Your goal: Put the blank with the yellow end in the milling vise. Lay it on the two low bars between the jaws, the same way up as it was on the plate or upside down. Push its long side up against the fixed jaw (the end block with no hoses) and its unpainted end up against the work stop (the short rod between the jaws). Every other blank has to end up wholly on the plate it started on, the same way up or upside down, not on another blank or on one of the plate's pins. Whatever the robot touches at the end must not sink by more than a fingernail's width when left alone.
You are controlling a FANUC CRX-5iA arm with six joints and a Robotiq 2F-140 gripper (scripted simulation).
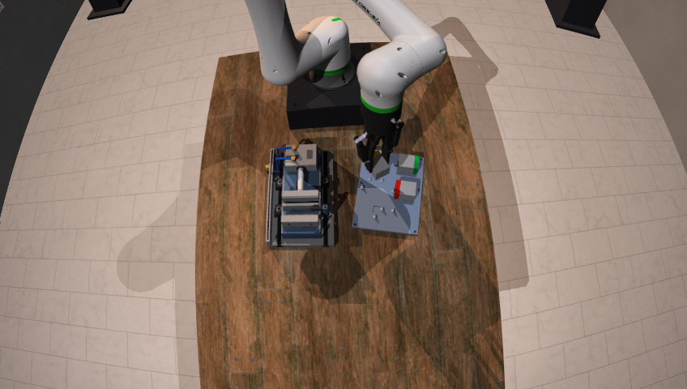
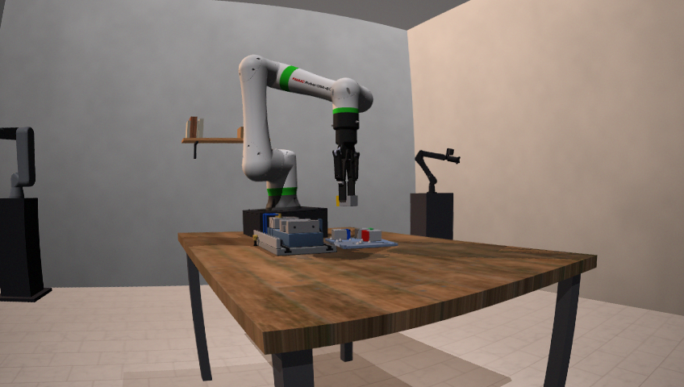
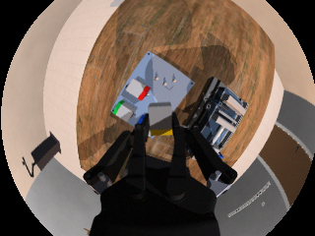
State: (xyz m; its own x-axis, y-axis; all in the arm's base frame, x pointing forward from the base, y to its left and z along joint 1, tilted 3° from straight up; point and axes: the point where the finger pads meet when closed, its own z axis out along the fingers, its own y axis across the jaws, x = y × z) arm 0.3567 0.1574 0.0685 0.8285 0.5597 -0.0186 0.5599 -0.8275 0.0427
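Now: the yellow-ended blank 3 cm below my hand. The rest, counted from my hand: red-ended blank: 1 cm ahead, 9 cm to the left, 16 cm below; blue-ended blank: 9 cm behind, 1 cm to the left, 16 cm below; blue-grey plate: 5 cm to the left, 18 cm below.
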